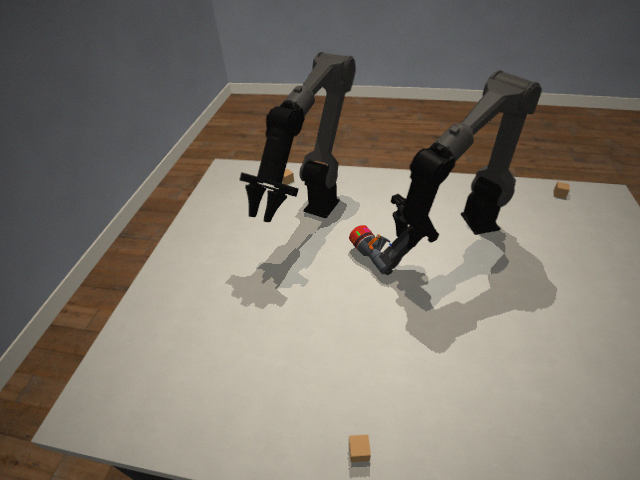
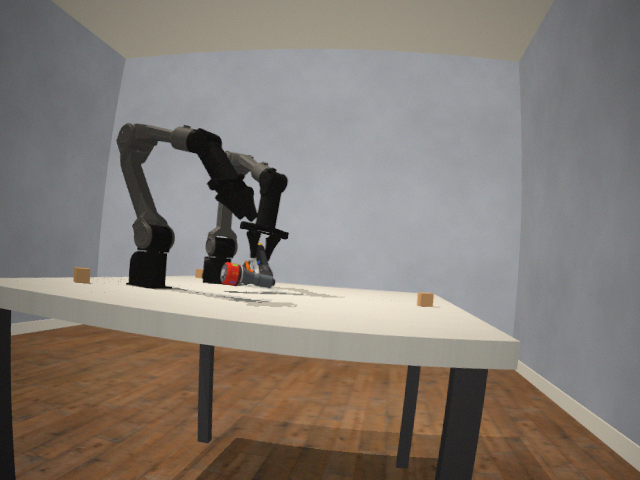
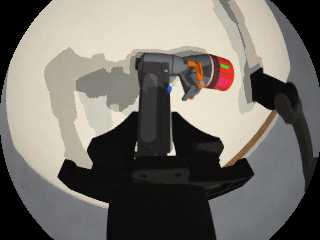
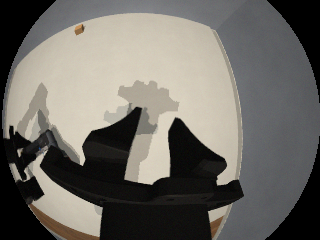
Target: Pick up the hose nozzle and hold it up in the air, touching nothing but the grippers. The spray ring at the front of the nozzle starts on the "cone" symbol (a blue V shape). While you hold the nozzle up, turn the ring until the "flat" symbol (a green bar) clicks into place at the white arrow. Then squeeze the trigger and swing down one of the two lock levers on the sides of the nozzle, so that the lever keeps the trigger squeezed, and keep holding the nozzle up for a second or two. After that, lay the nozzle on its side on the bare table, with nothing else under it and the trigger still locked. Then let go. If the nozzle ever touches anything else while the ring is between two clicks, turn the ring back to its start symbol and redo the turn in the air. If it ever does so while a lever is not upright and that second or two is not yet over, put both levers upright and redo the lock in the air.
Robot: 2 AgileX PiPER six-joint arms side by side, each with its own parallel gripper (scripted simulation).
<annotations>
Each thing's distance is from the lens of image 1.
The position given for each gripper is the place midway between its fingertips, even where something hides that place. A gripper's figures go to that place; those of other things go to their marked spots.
left gripper (image 1: 405,240): 95 cm
right gripper (image 1: 259,219): 89 cm
hose nozzle (image 1: 385,261): 95 cm
</annotations>
